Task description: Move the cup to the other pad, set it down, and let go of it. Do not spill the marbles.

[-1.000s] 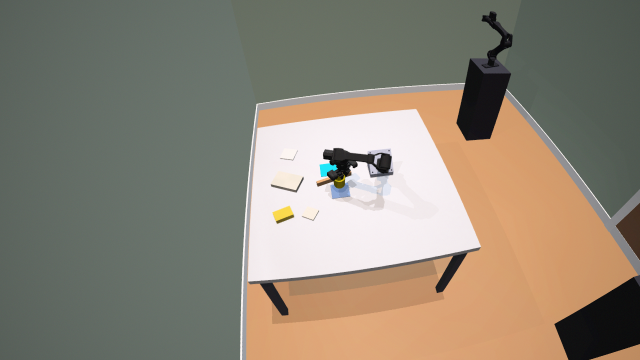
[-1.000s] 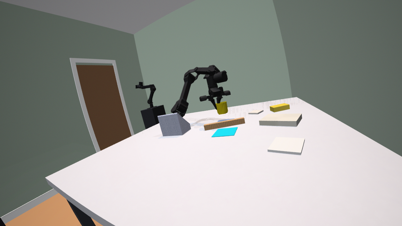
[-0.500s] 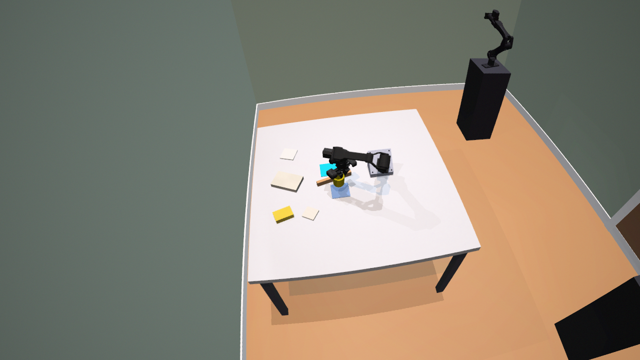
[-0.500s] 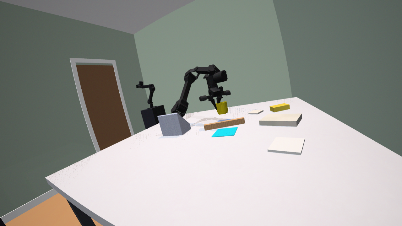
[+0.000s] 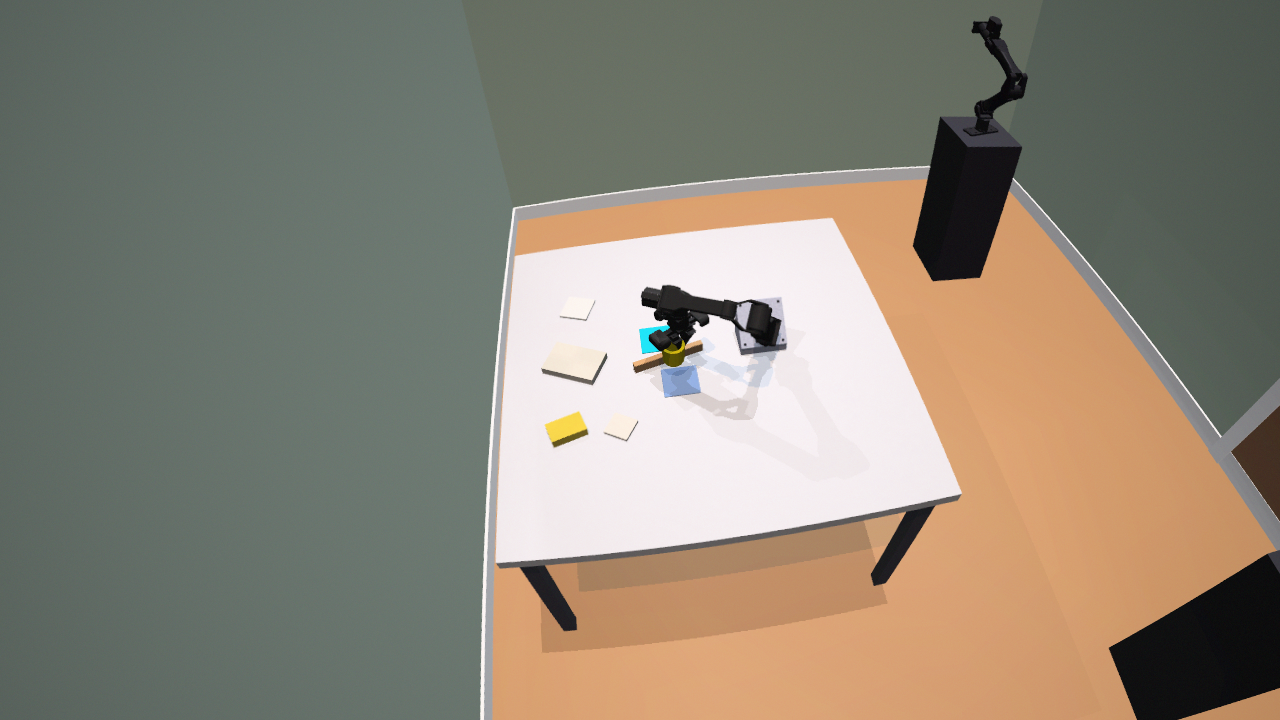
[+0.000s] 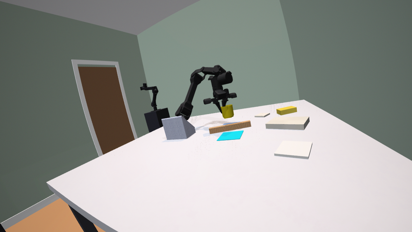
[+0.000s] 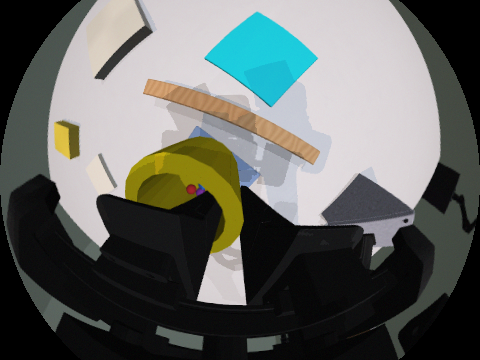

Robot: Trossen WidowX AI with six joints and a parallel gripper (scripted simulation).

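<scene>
The wooden bar is 90 mm below my gripper tip, 40 mm to the right of it and 40 mm ahead of it. From my gripper tip the other things lie so: cream slab (340 mm ahead, 80 mm below, 60 mm to the right); then blue pad (100 mm below, 50 mm to the left, 10 mm ahead); then yellow cup (20 mm to the left, 20 mm ahead).
</scene>
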